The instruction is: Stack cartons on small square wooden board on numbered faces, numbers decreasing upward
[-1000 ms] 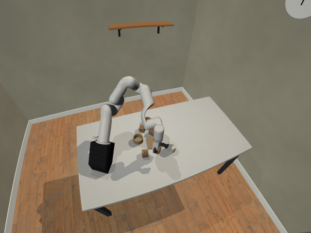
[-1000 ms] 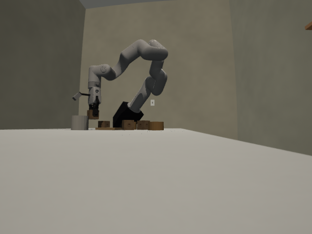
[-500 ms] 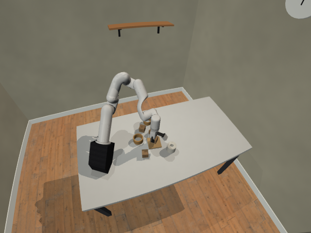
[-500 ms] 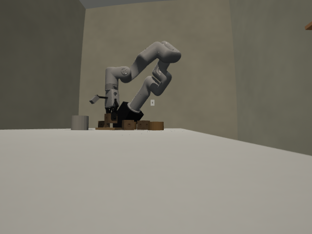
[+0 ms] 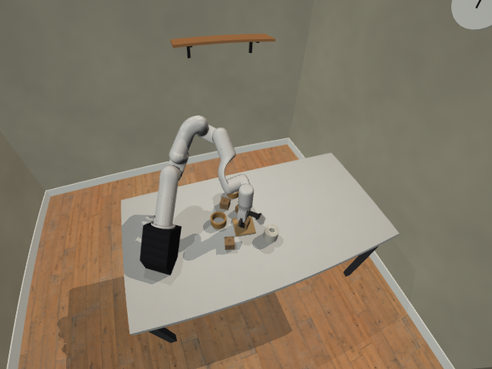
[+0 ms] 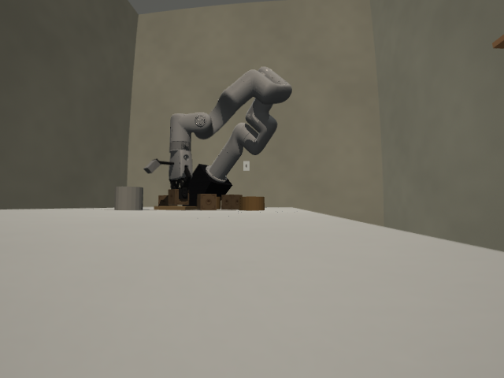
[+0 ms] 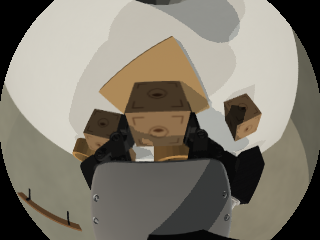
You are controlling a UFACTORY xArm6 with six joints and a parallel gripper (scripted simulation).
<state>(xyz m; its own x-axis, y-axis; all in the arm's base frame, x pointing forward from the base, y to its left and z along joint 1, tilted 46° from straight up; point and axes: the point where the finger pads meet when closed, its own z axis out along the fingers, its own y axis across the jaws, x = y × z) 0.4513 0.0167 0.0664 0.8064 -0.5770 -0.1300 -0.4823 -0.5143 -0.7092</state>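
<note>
Right now my hand is 50 mm above the wooden board. The rest, counted from my hand: white roll: 140 mm ahead, 90 mm to the right, 20 mm below.
</note>
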